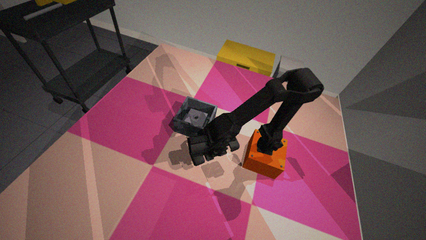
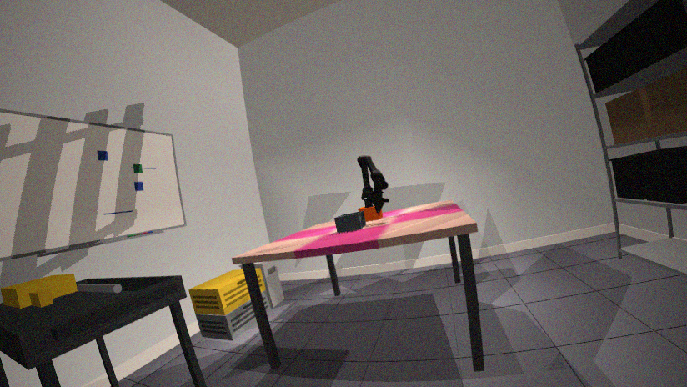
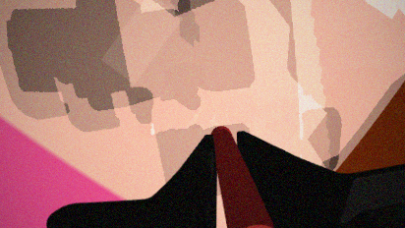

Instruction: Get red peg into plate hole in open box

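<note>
My gripper tip is 130 mm short of the light grey plate, 170 mm to the left of it and 20 mm above it. Also, from my gripper tip: grey box: 130 mm ahead, 170 mm to the right, 30 mm below; then red peg: 10 mm to the left, 20 mm above.
</note>
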